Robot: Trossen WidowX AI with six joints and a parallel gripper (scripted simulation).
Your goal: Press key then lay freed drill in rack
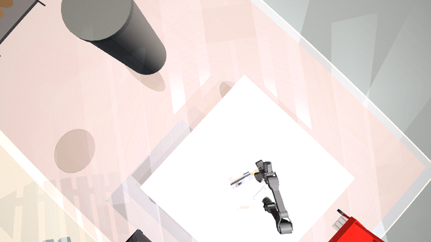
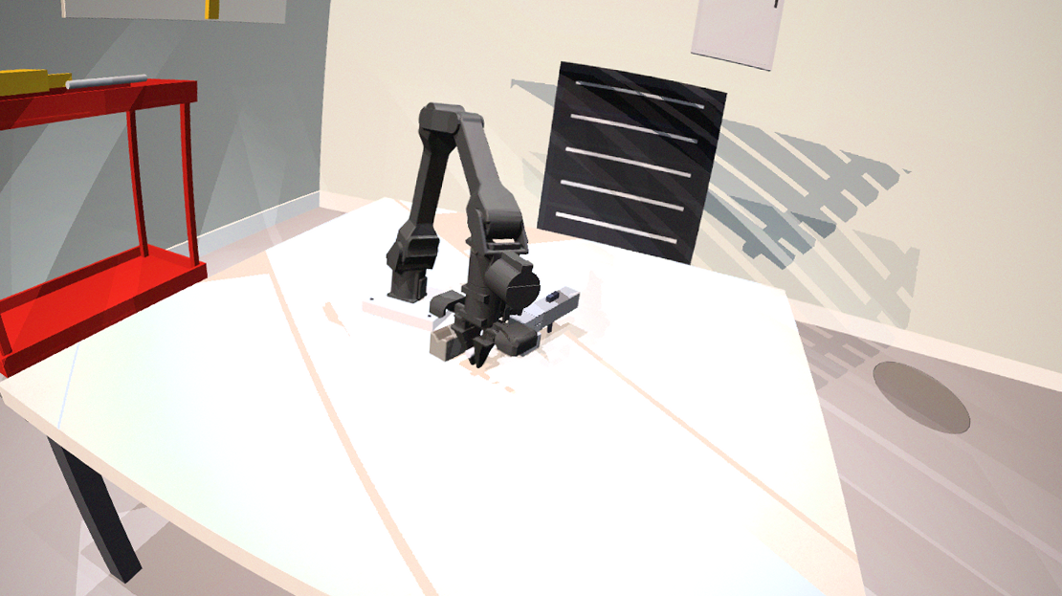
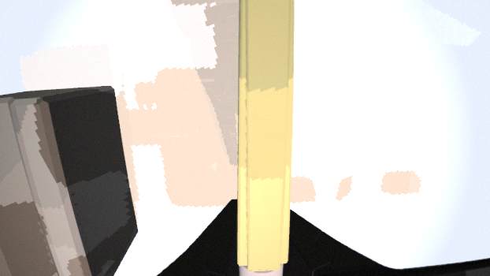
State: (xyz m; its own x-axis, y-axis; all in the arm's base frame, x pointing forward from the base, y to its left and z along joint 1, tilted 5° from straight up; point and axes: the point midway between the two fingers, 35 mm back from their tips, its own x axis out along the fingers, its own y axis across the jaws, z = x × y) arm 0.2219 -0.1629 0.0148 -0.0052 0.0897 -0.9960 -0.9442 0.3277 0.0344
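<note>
Right now my gripper tip is 4 cm to the right of the yellow drill, 4 cm below it and 1 cm short of it. Round my gripper tip: grey grooved rack (6 cm behind, 4 cm to the left, 1 cm above); then light grey fixture bar (17 cm to the left, 6 cm ahead, 3 cm above); then dark blue key (20 cm to the left, 7 cm ahead, 4 cm above).
</note>
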